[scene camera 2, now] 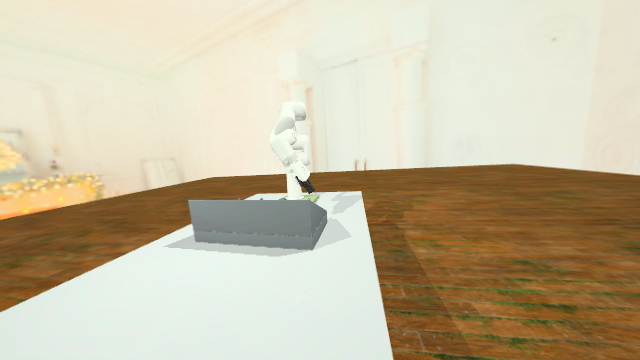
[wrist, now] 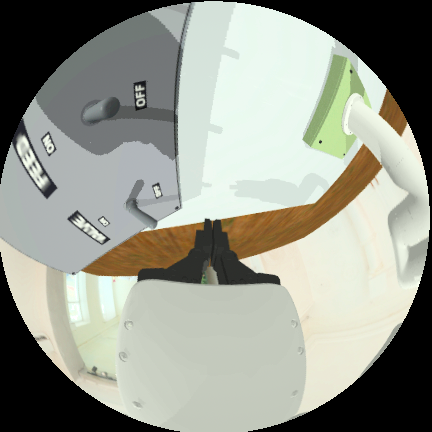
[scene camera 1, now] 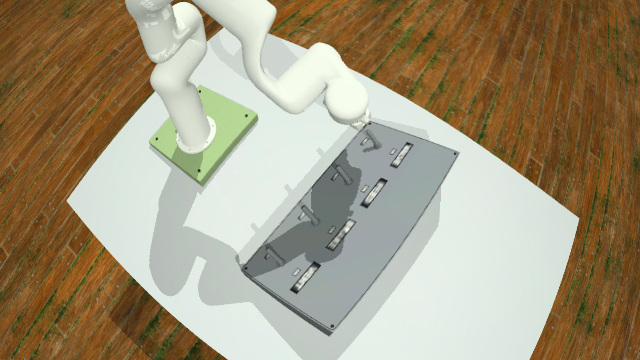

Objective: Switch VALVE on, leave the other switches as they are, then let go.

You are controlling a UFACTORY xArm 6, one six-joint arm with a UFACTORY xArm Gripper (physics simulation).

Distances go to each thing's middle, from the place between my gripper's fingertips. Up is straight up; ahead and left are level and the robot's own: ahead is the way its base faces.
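Labels:
There is the grey switch panel (scene camera 1: 327,267), and my hand is 60 mm above it. My hand is also 170 mm to the left of the panel, and it is still 170 mm short of it.

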